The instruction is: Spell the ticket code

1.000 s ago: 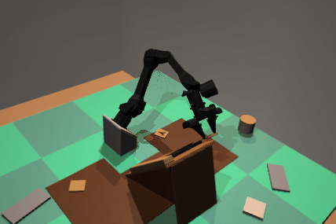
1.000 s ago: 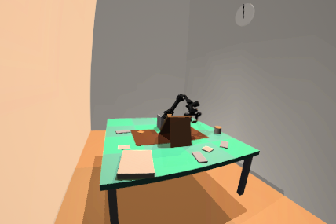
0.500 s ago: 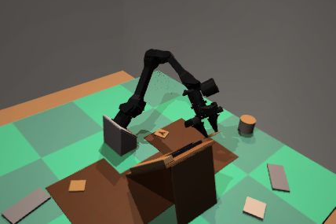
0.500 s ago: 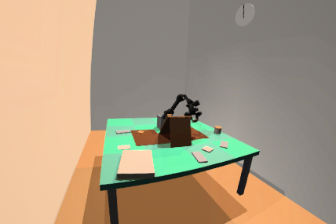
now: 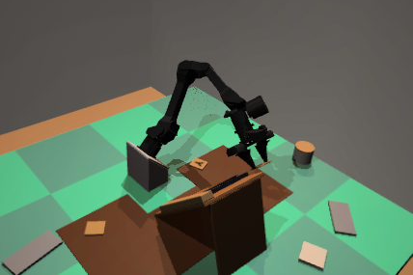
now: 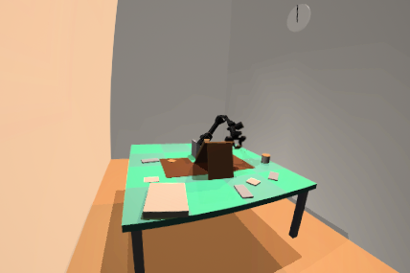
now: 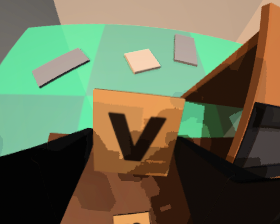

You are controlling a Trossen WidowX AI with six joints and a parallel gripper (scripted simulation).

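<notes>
The white ticket lies 100 mm behind my gripper tip, 200 mm to the right of it and 70 mm below it. Also, from my gripper tip: large beige slab (270 mm ahead, 670 mm to the right, 160 mm below); then mat (190 mm behind, 200 mm to the right, 180 mm below).
</notes>
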